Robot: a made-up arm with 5 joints.
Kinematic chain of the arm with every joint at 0, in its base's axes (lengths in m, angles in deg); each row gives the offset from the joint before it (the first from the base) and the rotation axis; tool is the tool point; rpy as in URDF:
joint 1: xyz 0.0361 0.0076 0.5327 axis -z
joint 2: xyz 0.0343 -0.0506 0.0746 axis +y
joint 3: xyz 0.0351 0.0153 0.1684 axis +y
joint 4: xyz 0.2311 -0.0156 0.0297 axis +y
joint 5: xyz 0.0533 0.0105 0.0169 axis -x
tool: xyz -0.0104 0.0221 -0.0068 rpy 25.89 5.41 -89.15
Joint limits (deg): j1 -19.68..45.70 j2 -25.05..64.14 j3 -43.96..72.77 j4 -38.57..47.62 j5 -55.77..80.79
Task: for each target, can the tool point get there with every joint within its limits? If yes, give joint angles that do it. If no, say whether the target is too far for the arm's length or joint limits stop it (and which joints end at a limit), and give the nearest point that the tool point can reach.
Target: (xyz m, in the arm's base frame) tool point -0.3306 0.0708 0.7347
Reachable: no: joint limits stop it (at a limit: joint 1, joint 2, joint 3, joint 4, joint 5) | nearest point 0.0122 -0.0303 0.4790 | short by 0.439 m
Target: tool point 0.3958 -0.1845 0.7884
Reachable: yes | joints 25.29 20.21 -20.68 29.39 -45.25
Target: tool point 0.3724 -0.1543 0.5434
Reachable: yes | joints 22.00 36.43 12.44 -14.19 28.32
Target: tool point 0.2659 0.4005 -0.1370
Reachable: no: too far | nearest point 0.2827 0.0721 0.3679 | short by 0.603 m
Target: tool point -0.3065 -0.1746 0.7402
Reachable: no: joint limits stop it (at a limit: joint 1, joint 2, joint 3, joint 4, joint 5) | nearest point 0.0122 -0.0303 0.4790 | short by 0.437 m
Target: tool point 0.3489 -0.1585 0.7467
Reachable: yes | joints 23.88 4.18 12.18 -31.36 31.85
